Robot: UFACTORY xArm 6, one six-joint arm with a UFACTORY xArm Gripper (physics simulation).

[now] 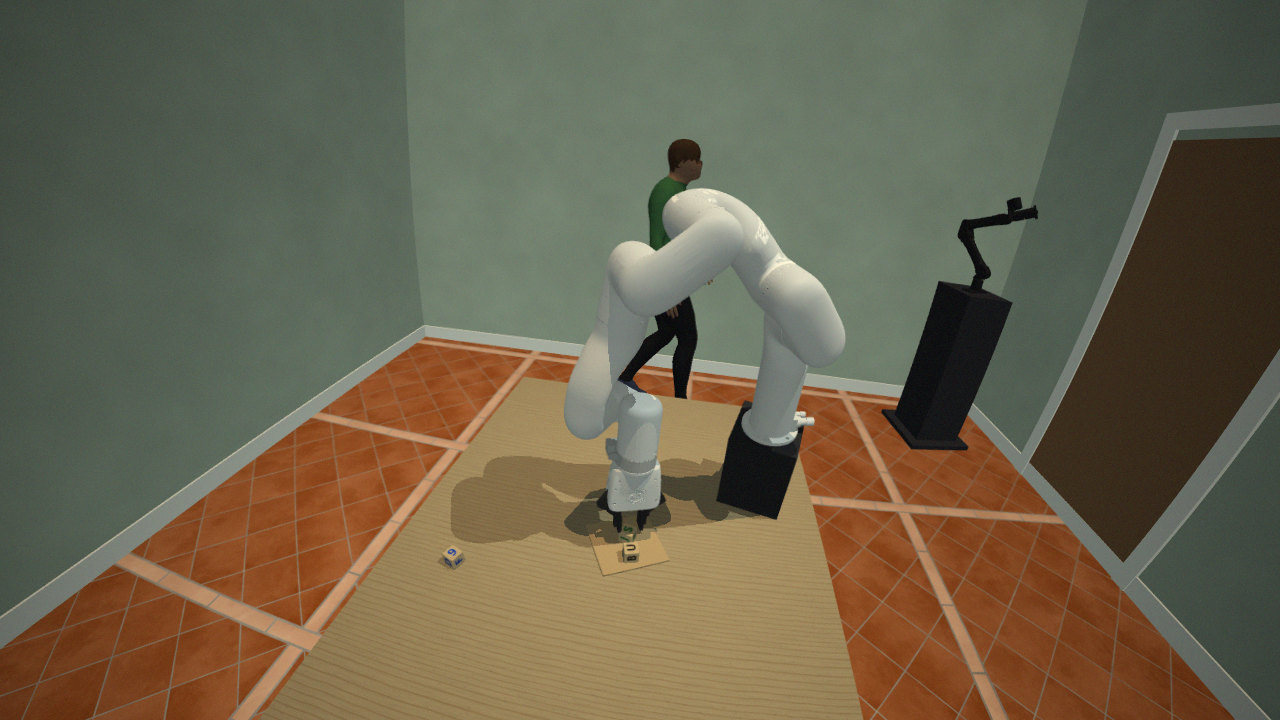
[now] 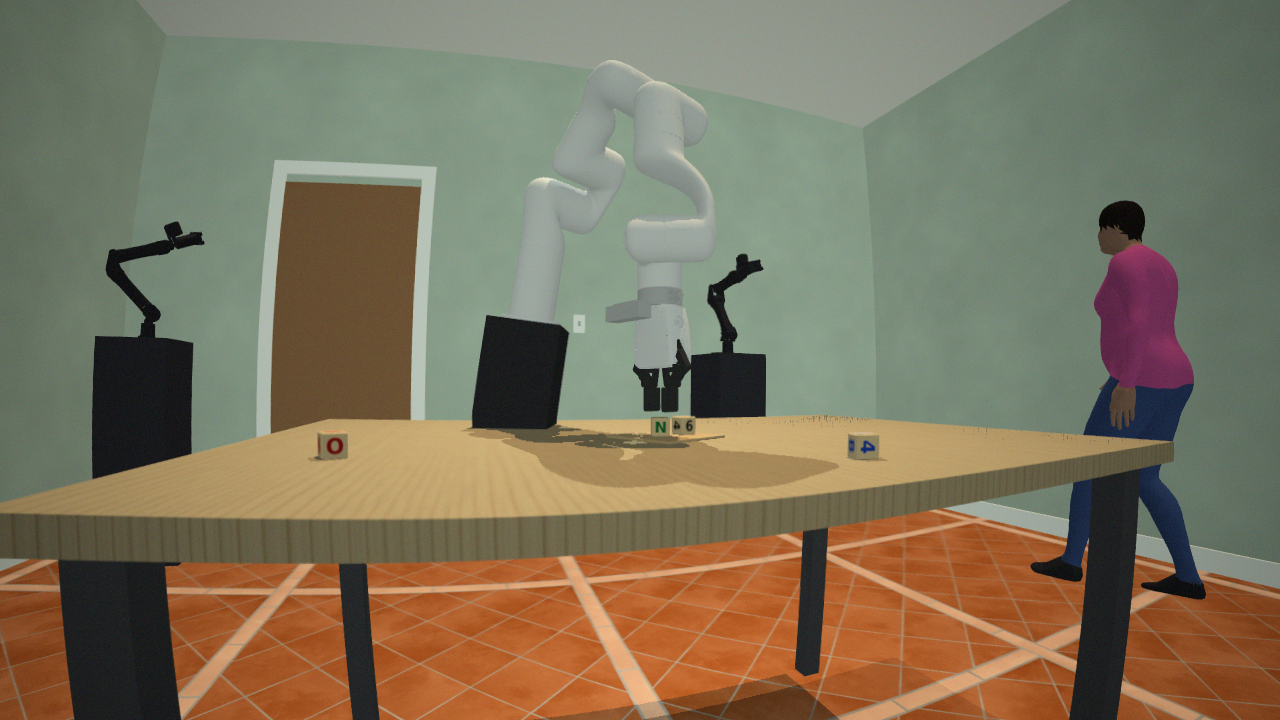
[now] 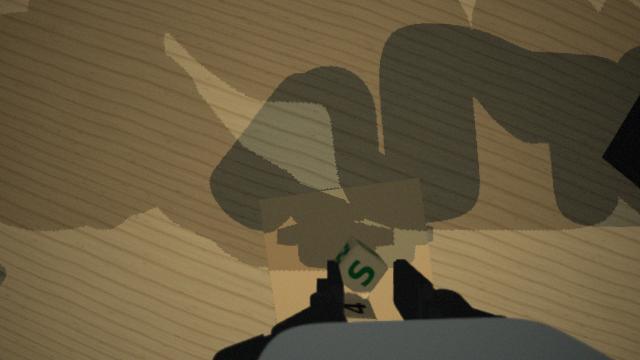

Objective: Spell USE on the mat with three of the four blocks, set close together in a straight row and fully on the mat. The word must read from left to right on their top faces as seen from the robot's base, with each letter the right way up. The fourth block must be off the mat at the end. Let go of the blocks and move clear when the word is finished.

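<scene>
My gripper [image 1: 629, 523] [image 2: 660, 400] [image 3: 365, 281] is part-open and empty, with its fingertips above the S block. The S block [image 1: 627, 531] [image 2: 660, 427] [image 3: 359, 275], green S on top, sits on the tan mat [image 1: 611, 565] [image 3: 292, 290], turned at an angle to the mat's edges. The U block [image 1: 631, 553] [image 2: 684, 426] [image 3: 357, 307], black U on top, is on the mat close beside it; whether they touch is unclear. A block with blue characters [image 1: 452, 557] [image 2: 863, 446] and a block with a red O side [image 2: 332, 445] lie off the mat, far apart.
The robot's black base block [image 1: 760, 474] [image 2: 519, 371] stands on the wooden table [image 1: 716, 644] [image 2: 429, 488] beside the mat. A person in green [image 1: 664, 205] is behind the table, and a person in pink [image 2: 1141, 313] is at the right. Arm shadows fall across the mat and table.
</scene>
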